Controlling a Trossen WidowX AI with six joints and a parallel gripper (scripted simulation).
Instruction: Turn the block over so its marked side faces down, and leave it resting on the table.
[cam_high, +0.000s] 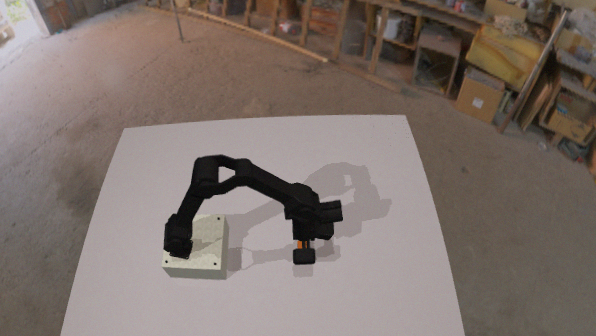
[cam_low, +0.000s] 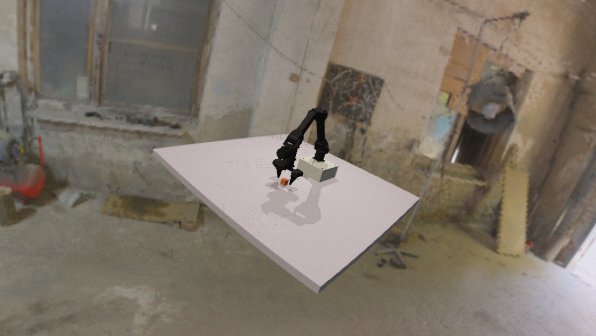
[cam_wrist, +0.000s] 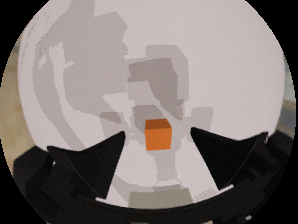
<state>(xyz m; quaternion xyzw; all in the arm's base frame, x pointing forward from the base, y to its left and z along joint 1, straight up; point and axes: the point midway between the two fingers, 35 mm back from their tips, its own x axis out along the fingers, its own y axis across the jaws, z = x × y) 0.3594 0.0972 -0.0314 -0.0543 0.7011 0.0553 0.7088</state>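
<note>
Now: gripper tip 10 mm past the orange block.
</note>
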